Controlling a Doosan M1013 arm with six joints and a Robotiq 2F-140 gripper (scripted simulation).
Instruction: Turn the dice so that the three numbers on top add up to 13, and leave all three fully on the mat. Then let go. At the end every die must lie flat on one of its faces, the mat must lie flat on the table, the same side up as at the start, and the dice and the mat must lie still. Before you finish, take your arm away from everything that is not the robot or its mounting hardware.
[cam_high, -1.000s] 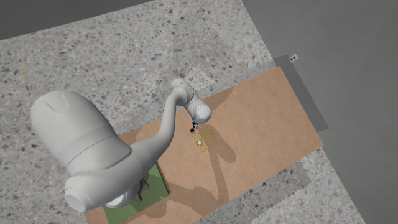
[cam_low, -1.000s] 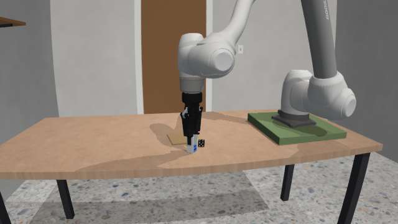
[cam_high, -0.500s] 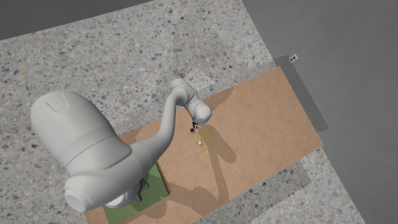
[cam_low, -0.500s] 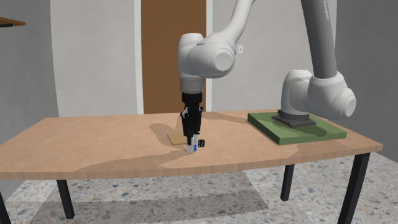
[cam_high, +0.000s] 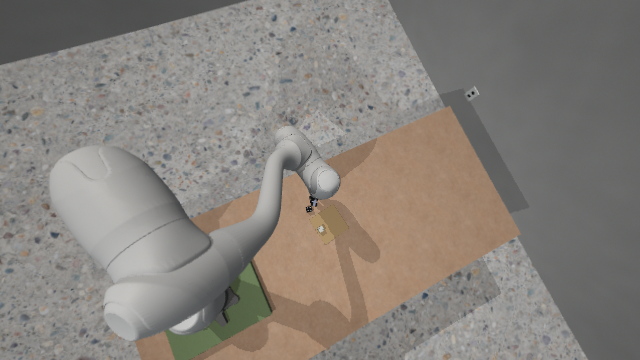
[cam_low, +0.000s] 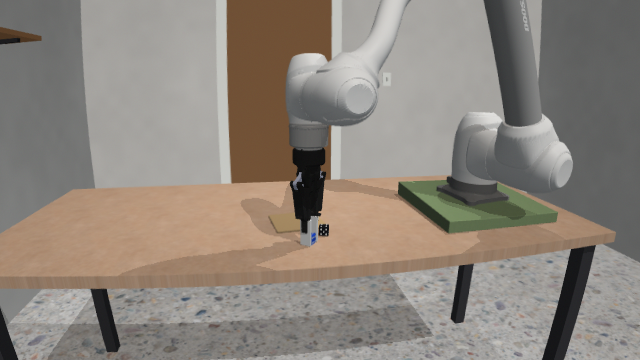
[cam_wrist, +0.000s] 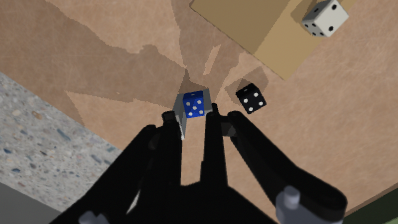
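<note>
Now: hand 10 mm past the tan mat, 150 mm to the left of it and 30 mm above it. Round my hand: white die: 60 mm behind, 150 mm to the right, 20 mm below; then blue die: 20 mm below; then black die: 50 mm behind, 40 mm to the right, 20 mm below.
</note>
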